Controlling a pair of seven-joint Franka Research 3 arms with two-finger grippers.
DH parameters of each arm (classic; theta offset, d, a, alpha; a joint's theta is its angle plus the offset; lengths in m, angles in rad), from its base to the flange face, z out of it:
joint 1: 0 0.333 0 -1.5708
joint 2: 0 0 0 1.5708
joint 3: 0 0.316 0.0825 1.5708
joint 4: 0 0 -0.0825 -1.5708
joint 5: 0 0.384 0 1.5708
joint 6: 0 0 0.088 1.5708
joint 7: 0 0.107 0 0
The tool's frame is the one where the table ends.
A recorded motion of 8 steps. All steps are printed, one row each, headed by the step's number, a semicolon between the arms.
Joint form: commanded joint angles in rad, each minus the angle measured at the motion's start. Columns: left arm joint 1, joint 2, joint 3, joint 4, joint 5, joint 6, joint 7; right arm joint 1, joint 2, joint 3, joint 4, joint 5, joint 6, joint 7.
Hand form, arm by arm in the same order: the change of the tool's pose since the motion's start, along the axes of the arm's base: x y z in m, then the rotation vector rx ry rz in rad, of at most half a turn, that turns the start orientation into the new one. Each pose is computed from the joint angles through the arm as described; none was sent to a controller.
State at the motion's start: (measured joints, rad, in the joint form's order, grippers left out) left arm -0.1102 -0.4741 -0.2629 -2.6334 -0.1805 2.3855 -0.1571; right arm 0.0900 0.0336 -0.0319 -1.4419 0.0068 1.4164 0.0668
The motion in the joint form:
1: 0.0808 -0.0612 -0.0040 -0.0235 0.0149 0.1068 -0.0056; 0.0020 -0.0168 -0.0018 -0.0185 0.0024 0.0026 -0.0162
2: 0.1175 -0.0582 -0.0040 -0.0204 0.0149 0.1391 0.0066; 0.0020 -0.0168 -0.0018 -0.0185 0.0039 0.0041 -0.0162
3: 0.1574 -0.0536 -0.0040 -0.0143 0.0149 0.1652 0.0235; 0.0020 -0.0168 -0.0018 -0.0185 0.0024 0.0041 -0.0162
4: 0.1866 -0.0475 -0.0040 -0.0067 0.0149 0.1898 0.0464; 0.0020 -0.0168 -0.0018 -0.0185 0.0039 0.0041 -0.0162
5: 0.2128 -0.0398 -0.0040 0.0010 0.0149 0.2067 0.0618; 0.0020 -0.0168 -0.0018 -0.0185 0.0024 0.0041 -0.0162
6: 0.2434 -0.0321 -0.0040 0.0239 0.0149 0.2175 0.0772; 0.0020 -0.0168 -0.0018 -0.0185 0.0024 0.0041 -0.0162
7: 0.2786 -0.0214 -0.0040 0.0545 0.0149 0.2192 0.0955; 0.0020 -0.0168 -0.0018 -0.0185 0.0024 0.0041 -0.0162
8: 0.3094 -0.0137 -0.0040 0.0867 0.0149 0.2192 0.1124; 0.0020 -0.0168 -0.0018 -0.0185 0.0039 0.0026 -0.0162
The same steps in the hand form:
1: 0.0080 0.0312 0.0247 -0.0068 -0.1457 0.0792; -0.0050 -0.0001 0.0010 0.0039 -0.0008 0.0166
2: 0.0151 0.0448 0.0290 -0.0075 -0.1784 0.1043; -0.0048 0.0001 0.0011 0.0055 -0.0022 0.0167
3: 0.0222 0.0598 0.0334 -0.0046 -0.2068 0.1277; -0.0048 -0.0001 0.0011 0.0040 -0.0023 0.0166
4: 0.0282 0.0708 0.0377 0.0004 -0.2340 0.1347; -0.0048 0.0001 0.0011 0.0055 -0.0022 0.0167
5: 0.0334 0.0808 0.0406 0.0046 -0.2515 0.1457; -0.0048 -0.0001 0.0011 0.0040 -0.0023 0.0166
6: 0.0410 0.0917 0.0501 0.0076 -0.2778 0.1595; -0.0048 -0.0001 0.0011 0.0040 -0.0023 0.0166
7: 0.0496 0.1044 0.0611 0.0126 -0.2997 0.1742; -0.0048 -0.0001 0.0011 0.0040 -0.0023 0.0166
8: 0.0572 0.1156 0.0740 0.0176 -0.3245 0.1857; -0.0050 0.0001 0.0010 0.0054 -0.0007 0.0167

